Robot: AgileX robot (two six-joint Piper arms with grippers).
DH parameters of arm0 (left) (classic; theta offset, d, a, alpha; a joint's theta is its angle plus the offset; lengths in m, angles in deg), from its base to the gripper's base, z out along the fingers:
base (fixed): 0 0 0 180
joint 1: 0 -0.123 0 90
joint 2: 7.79 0 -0.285 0
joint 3: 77.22 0 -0.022 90
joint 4: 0 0.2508 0 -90
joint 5: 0 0 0.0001 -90
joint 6: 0 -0.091 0 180
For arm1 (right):
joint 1: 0 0.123 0 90
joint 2: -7.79 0 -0.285 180
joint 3: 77.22 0 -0.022 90
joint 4: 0 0.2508 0 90
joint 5: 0 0 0.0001 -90
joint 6: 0 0.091 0 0
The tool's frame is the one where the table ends.
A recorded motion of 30 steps. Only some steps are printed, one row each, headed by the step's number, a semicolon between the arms.
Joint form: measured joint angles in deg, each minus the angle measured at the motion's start. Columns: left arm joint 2, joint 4, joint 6, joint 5, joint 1, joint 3; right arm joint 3, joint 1, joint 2, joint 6, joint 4, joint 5.
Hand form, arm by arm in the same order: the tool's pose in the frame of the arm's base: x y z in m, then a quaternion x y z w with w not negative. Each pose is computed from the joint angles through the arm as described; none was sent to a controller.
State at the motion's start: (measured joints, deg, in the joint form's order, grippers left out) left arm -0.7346 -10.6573 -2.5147 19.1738 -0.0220 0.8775; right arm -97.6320 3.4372 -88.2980 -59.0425 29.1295 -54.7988
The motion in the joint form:
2: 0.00 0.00 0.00 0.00 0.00 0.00; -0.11 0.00 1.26 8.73 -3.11 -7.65
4: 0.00 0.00 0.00 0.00 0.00 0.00; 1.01 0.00 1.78 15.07 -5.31 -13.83
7: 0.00 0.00 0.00 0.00 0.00 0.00; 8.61 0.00 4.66 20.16 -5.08 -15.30
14: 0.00 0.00 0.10 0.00 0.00 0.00; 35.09 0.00 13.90 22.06 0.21 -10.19
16: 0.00 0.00 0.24 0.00 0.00 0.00; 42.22 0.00 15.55 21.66 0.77 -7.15
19: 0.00 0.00 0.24 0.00 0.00 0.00; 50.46 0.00 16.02 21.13 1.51 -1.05
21: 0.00 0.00 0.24 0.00 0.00 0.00; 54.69 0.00 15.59 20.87 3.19 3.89
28: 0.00 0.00 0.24 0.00 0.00 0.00; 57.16 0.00 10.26 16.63 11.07 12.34
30: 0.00 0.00 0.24 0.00 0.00 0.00; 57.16 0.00 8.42 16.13 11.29 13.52
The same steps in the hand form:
2: 0.0533 -0.0055 0.1790 -0.03345 0.78726 -0.06436 0.61234; 0.3168 0.0545 0.4375 -0.38871 0.81845 0.06263 0.41847
4: 0.0533 -0.0055 0.1790 -0.03345 0.78726 -0.06436 0.61234; 0.3073 0.0528 0.4275 -0.36328 0.85548 0.08725 0.35857
7: 0.0533 -0.0055 0.1790 -0.03345 0.78726 -0.06436 0.61234; 0.2917 0.0525 0.4034 -0.32467 0.88671 0.12001 0.30649
14: 0.0533 -0.0055 0.1790 -0.03414 0.78723 -0.06489 0.61228; 0.2395 0.0549 0.3212 -0.26476 0.92051 0.18913 0.21633
16: 0.0533 -0.0055 0.1790 -0.03510 0.78719 -0.06564 0.61220; 0.2269 0.0538 0.2948 -0.25029 0.92807 0.19303 0.19693
19: 0.0533 -0.0055 0.1790 -0.03510 0.78719 -0.06564 0.61220; 0.2168 0.0515 0.2597 -0.22523 0.93814 0.18965 0.18222
21: 0.0533 -0.0055 0.1790 -0.03510 0.78719 -0.06564 0.61220; 0.2142 0.0507 0.2407 -0.20088 0.94315 0.18970 0.18473
28: 0.0533 -0.0055 0.1790 -0.03510 0.78719 -0.06564 0.61220; 0.2309 0.0536 0.2151 -0.15899 0.94371 0.20716 0.20304
30: 0.0533 -0.0055 0.1790 -0.03510 0.78719 -0.06564 0.61220; 0.2355 0.0532 0.2078 -0.15571 0.94620 0.20381 0.19727

